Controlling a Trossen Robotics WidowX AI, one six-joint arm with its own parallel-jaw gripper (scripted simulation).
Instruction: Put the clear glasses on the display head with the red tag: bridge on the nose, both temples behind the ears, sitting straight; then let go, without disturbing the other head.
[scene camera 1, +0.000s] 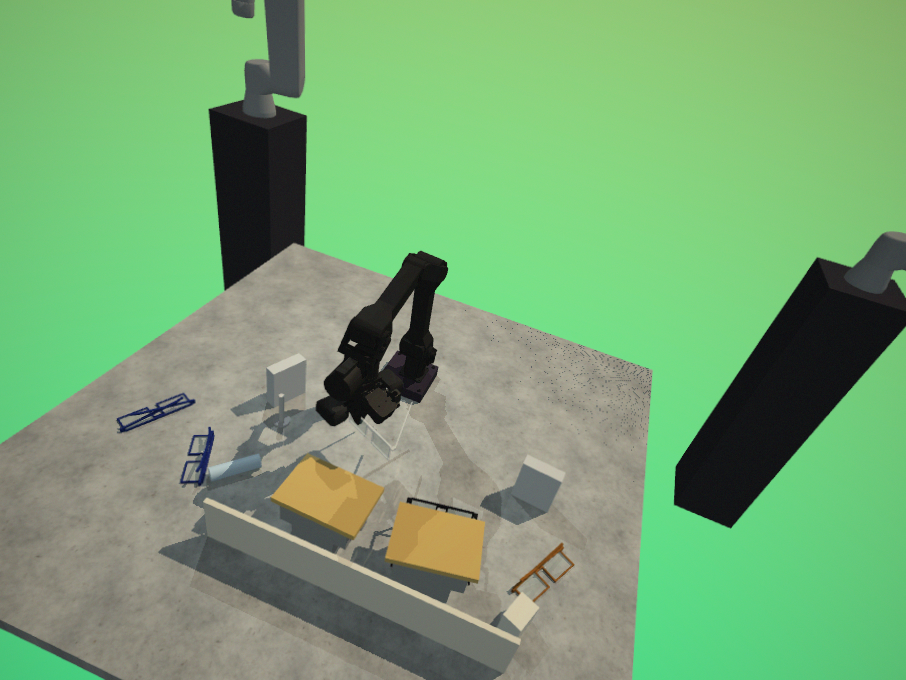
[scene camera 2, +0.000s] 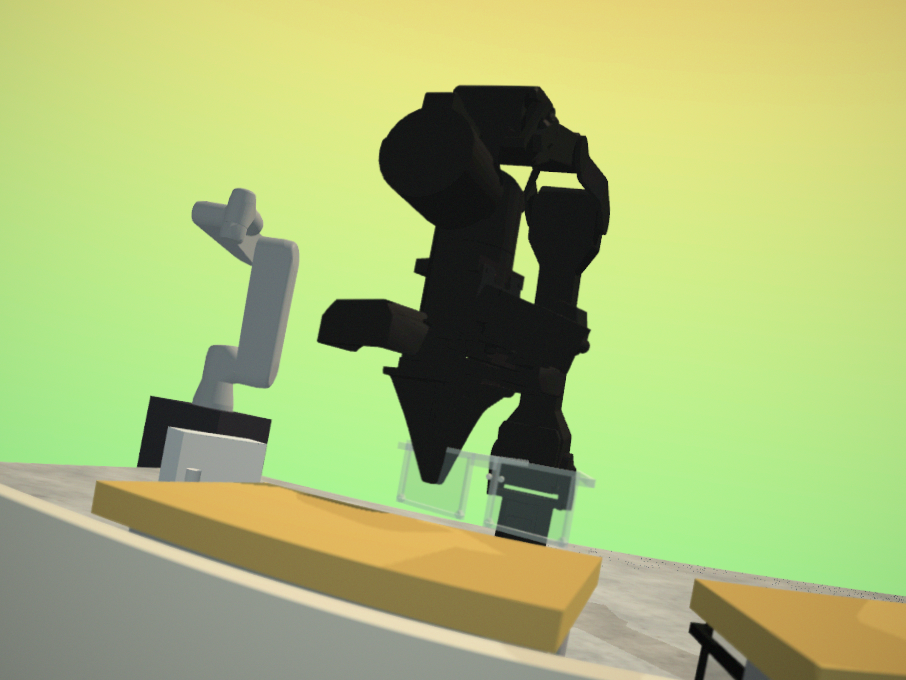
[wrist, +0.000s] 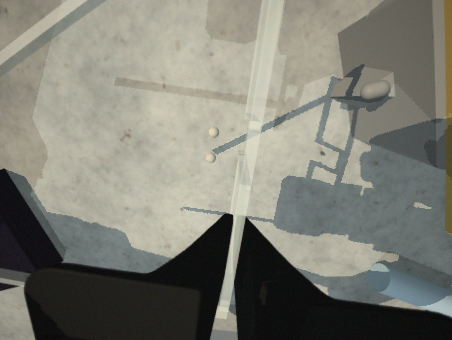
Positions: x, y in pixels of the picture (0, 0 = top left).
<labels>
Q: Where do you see the gripper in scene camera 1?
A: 358, 423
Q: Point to the gripper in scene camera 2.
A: At 431, 483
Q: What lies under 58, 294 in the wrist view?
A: The gripper.
</labels>
